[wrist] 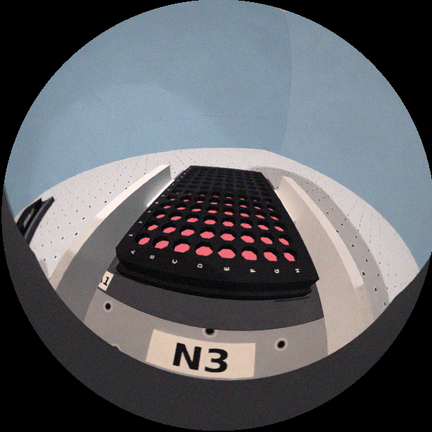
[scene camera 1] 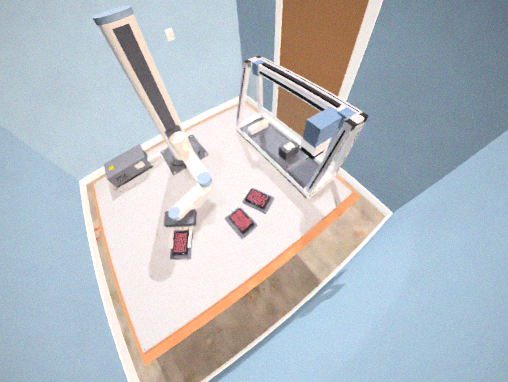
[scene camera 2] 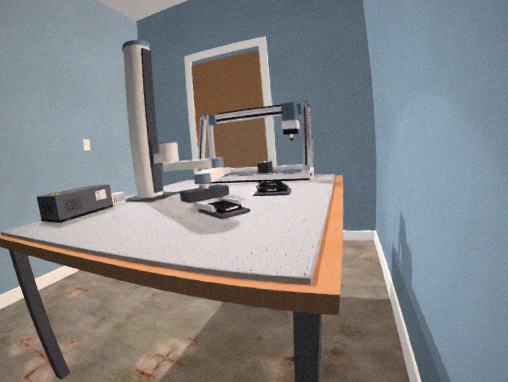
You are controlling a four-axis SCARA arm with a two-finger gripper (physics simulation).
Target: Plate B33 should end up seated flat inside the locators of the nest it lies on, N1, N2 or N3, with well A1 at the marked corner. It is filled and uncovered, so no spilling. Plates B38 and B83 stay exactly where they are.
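Observation:
A black plate with red-filled wells (scene camera 1: 180,242) (scene camera 2: 226,206) (wrist: 220,220) is at nest N3 (scene camera 1: 180,255) (wrist: 210,312). Its own name does not show. My gripper (scene camera 1: 181,239) (wrist: 224,177) is shut on its two long sides. In the wrist view the plate looks level, with well A1 at the near left. The nest's corner mark (wrist: 106,281) is also near left, partly hidden by the left finger. Whether the plate's underside touches the nest is hard to tell. Two other filled plates (scene camera 1: 241,220) (scene camera 1: 258,198) sit on their nests to the right; their names are unreadable.
A gantry frame (scene camera 1: 310,90) (scene camera 2: 250,111) stands at the back right. A dark control box (scene camera 1: 127,166) (scene camera 2: 75,202) is left of the arm's column (scene camera 1: 142,75) (scene camera 2: 136,120). The table's orange edge (scene camera 1: 250,277) (scene camera 2: 327,250) runs past the pegboard top.

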